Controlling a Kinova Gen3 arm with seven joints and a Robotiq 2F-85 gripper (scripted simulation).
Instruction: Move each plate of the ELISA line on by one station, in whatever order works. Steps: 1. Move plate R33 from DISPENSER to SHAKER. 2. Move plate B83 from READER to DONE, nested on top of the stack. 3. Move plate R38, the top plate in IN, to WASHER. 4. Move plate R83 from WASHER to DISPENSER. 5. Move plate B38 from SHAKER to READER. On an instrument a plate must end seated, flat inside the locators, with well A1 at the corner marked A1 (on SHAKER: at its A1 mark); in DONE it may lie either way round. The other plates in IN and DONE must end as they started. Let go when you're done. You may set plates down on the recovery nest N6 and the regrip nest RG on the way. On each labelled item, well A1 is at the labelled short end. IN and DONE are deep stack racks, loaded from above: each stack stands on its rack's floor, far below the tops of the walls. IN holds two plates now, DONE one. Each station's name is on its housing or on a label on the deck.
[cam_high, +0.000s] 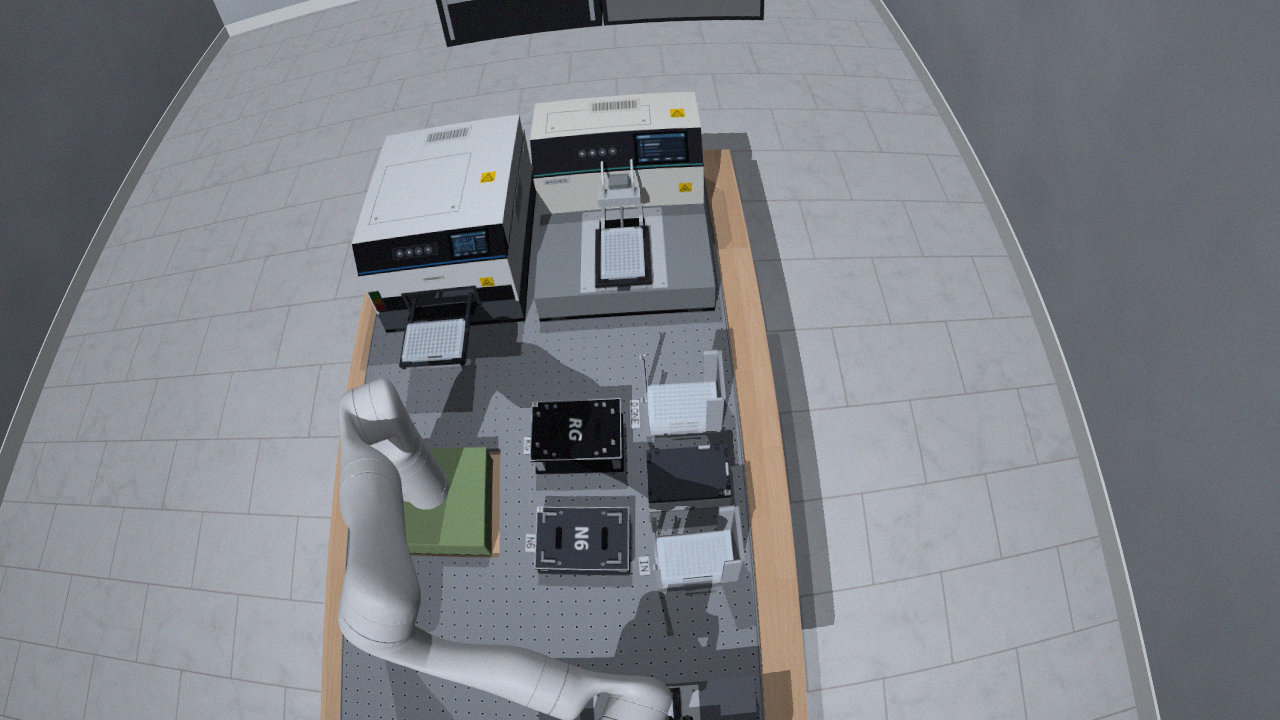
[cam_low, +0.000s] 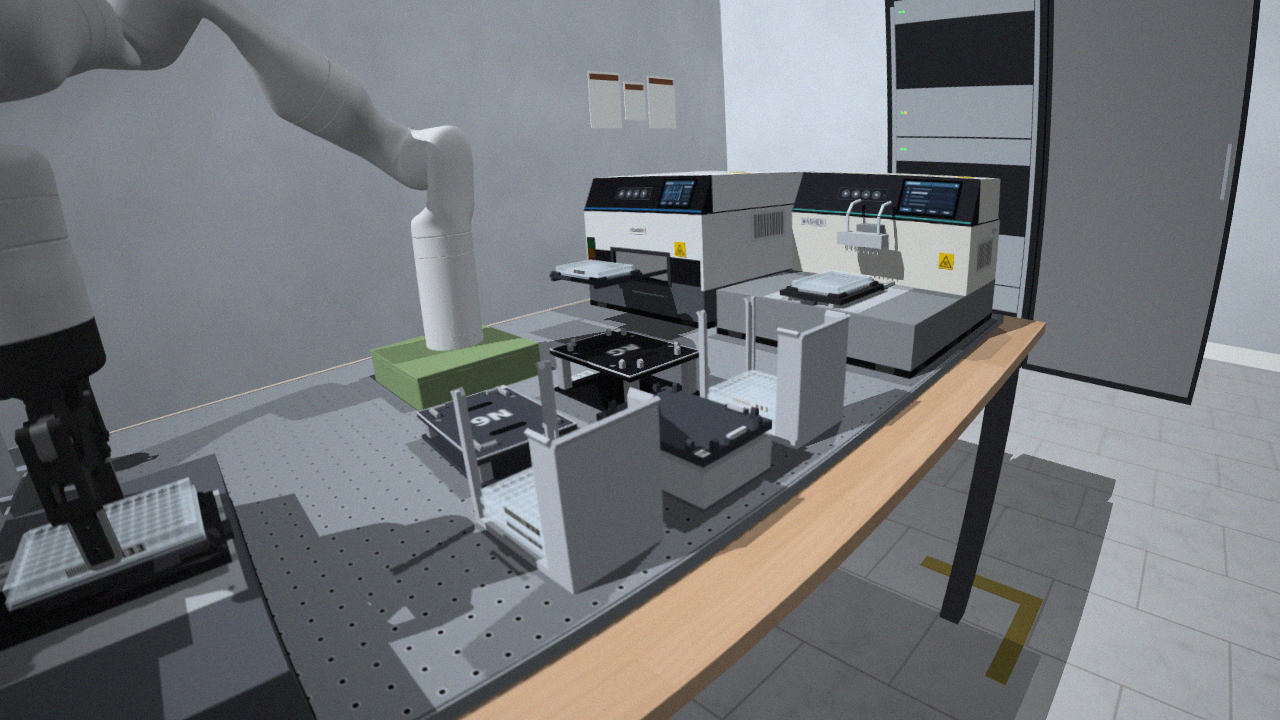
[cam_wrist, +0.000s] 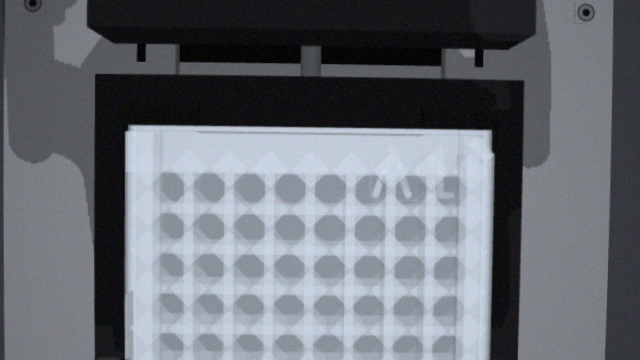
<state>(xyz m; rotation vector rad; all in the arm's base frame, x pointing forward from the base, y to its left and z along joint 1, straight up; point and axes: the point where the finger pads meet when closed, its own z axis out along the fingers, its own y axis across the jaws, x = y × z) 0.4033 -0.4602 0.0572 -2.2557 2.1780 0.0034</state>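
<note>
Right now the dispenser head is 9 cm to the right of my hand and 1 cm above it. Round my hand: RG nest (57 cm to the left, 12 cm behind, 5 cm below); plate R38 (33 cm to the left, 8 cm below, 8 cm ahead); plate R33 (1 cm below).
</note>
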